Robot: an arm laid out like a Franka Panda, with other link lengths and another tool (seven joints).
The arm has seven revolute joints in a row. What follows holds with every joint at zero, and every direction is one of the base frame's. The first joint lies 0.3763 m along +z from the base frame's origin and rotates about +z. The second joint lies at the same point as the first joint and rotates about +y. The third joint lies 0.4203 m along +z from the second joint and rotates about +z. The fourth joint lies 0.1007 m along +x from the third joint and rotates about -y. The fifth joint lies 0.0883 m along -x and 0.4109 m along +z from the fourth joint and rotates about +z. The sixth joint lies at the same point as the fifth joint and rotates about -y. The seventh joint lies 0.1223 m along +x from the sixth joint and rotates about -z. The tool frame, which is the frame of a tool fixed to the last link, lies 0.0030 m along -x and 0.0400 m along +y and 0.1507 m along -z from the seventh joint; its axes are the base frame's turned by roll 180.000, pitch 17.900 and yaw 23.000 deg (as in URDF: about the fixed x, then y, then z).
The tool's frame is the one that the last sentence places.
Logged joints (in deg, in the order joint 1, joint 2, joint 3, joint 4, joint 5, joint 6, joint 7), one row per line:
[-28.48 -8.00 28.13 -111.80 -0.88 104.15 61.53]
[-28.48 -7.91 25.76 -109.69 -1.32 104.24 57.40]
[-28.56 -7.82 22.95 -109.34 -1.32 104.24 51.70]
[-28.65 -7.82 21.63 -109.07 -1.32 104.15 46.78]
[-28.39 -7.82 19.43 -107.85 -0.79 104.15 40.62]
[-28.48 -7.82 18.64 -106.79 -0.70 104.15 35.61]
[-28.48 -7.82 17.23 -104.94 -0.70 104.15 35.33]
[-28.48 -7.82 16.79 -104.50 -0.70 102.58 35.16]
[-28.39 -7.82 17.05 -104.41 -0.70 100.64 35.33]
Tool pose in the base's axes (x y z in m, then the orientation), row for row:
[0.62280 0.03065 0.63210 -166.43 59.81 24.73]
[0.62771 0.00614 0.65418 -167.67 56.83 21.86]
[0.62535 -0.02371 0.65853 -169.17 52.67 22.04]
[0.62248 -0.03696 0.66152 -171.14 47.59 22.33]
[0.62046 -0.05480 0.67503 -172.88 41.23 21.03]
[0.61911 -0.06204 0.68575 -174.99 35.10 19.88]
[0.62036 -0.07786 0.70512 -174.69 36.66 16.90]
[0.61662 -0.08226 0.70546 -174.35 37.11 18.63]
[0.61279 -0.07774 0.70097 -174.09 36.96 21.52]
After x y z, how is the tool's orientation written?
As a rotation vector, in degrees.
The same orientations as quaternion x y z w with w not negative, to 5 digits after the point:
[-0.93194 0.33491 0.13848 0.01247]
[-0.93985 0.31855 0.12253 0.01410]
[-0.94741 0.29497 0.12343 0.01270]
[-0.95589 0.26581 0.12472 0.00845]
[-0.96594 0.23037 0.11750 0.00900]
[-0.97444 0.19546 0.11070 0.00367]
[-0.97431 0.20447 0.09426 0.00617]
[-0.97277 0.20705 0.10394 0.00675]
[-0.97110 0.20617 0.12004 0.00640]

